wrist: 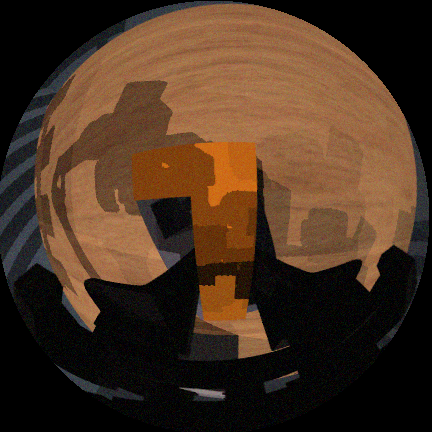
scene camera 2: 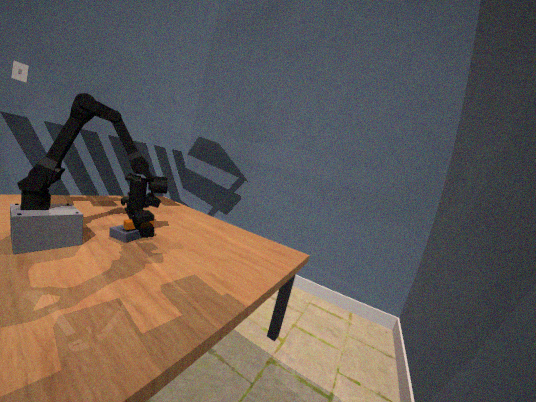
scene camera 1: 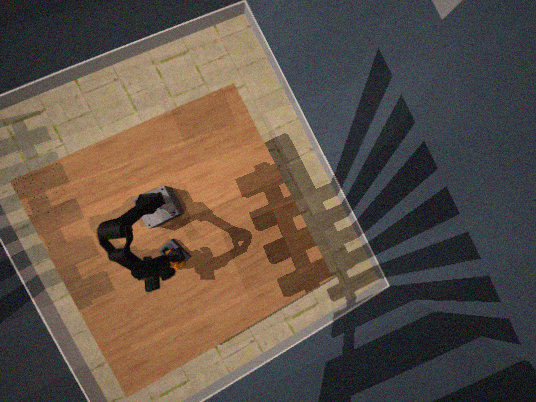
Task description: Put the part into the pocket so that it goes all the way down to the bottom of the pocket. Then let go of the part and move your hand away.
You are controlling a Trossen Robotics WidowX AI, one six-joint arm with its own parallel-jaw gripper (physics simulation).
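Places are measured from the arm's base along level axes (x ahead, y left, z up), in centimetres.
Where they show: gripper, fingertip midpoint: point(wrist: 221, 249) point(scene camera 2: 135, 227) point(scene camera 1: 174, 256); arm's base at its link origin: point(wrist: 180, 389) point(scene camera 2: 34, 207) point(scene camera 1: 156, 200).
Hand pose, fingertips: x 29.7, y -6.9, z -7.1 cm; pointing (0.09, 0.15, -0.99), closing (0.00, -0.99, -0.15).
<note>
Things, the pixels of their top centre, and the offset from my fingertips. Level surfaces: height alone.
- orange L-shaped part at its top centre: point(wrist: 190, 261) point(scene camera 2: 138, 217) point(scene camera 1: 174, 259) dx +1.2, dy +1.3, dz +3.8 cm
- dark blue-grey block with the pocket, top centre: point(wrist: 215, 260) point(scene camera 2: 133, 226) point(scene camera 1: 174, 254) dx -0.8, dy +0.5, dz +0.3 cm
- wooden table at its surface level: dz -3.4 cm
The orange L-shaped part point(scene camera 1: 177, 265) point(scene camera 2: 129, 224) point(wrist: 225, 175) is between the fingers of my gripper point(scene camera 2: 145, 228) point(wrist: 221, 249), which is shut on its long leg. The short leg points left in the wrist view. The dark blue-grey block with the pocket point(scene camera 1: 184, 252) point(scene camera 2: 120, 233) point(wrist: 172, 257) sits on the table under the part. In the wrist view a dark stretch of the pocket shows in the inner corner of the L, and the part covers much of the block. The part stands above the block's top in scene camera 2; whether its underside touches the block is hidden.
The arm's grey base box point(scene camera 1: 162, 215) point(scene camera 2: 47, 230) stands on the wooden table point(scene camera 1: 200, 150) point(scene camera 2: 210, 260) near the block. The table's edge point(scene camera 2: 270, 280) runs along the right in scene camera 2. Shadows of the arm and other shapes lie across the wood.
</note>
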